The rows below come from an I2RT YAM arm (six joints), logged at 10 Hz.
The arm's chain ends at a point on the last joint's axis. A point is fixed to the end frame.
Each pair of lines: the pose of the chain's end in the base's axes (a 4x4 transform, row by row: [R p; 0 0 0 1], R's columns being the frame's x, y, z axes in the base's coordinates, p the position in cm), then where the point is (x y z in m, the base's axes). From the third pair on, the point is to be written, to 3 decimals.
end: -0.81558 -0.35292 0.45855 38.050; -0.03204 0.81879 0.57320 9.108; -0.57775 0.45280 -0.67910 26.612; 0 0 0 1
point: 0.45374 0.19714 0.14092
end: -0.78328 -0.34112 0.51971 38.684; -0.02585 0.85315 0.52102 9.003; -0.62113 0.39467 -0.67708 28.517; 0 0 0 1
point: 0.47140 0.18693 0.15968
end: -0.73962 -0.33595 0.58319 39.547; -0.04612 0.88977 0.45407 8.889; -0.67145 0.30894 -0.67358 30.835; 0 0 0 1
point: 0.492 0.174 0.183
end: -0.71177 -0.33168 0.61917 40.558; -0.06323 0.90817 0.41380 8.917; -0.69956 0.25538 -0.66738 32.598; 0 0 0 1
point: 0.509 0.167 0.201
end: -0.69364 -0.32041 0.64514 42.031; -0.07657 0.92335 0.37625 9.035; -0.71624 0.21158 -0.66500 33.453; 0 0 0 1
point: 0.528 0.161 0.210
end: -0.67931 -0.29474 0.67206 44.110; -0.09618 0.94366 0.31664 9.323; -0.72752 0.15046 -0.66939 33.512; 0 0 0 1
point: 0.554 0.153 0.209
